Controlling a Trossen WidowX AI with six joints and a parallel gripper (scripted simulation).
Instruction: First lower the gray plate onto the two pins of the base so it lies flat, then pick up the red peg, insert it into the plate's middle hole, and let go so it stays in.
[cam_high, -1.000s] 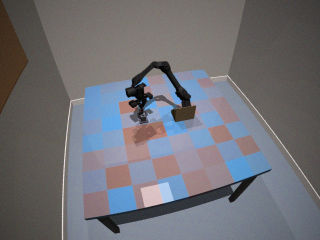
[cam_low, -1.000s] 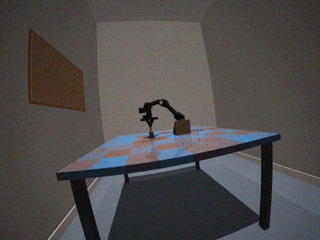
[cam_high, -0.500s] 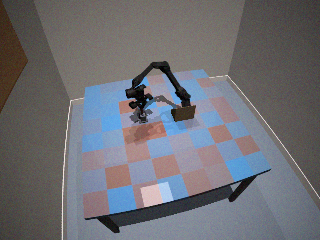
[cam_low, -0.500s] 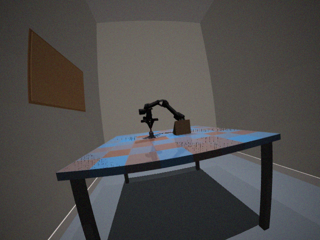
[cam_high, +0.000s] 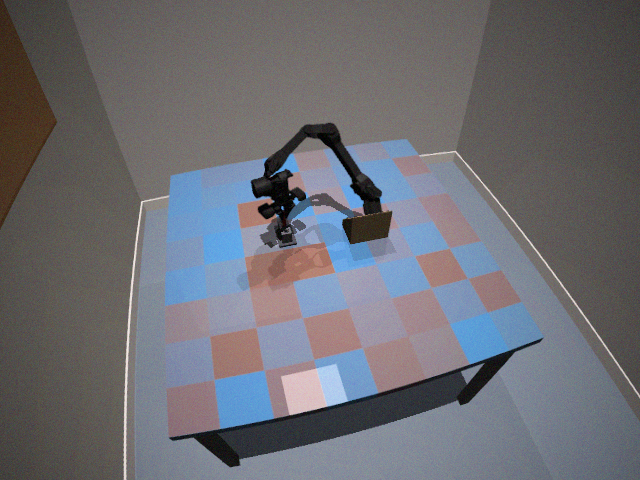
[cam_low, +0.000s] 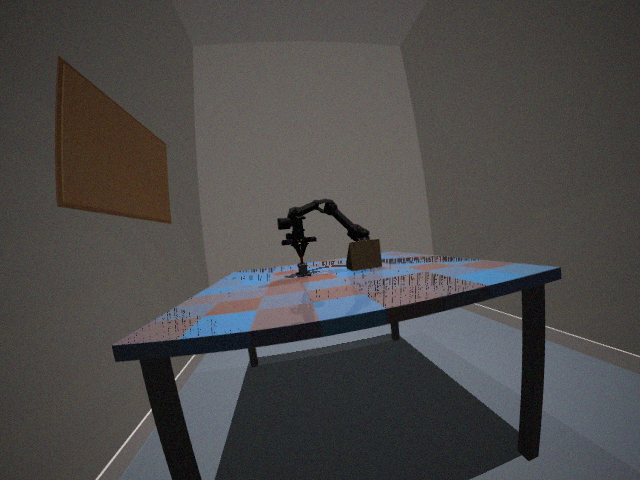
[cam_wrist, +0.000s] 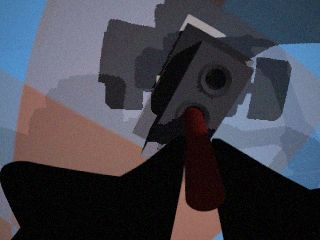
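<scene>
Now: the red peg right at my gripper tip. From my gripper tip the other things lie so: gray plate: 50 mm below; dark base: 90 mm below.
</scene>
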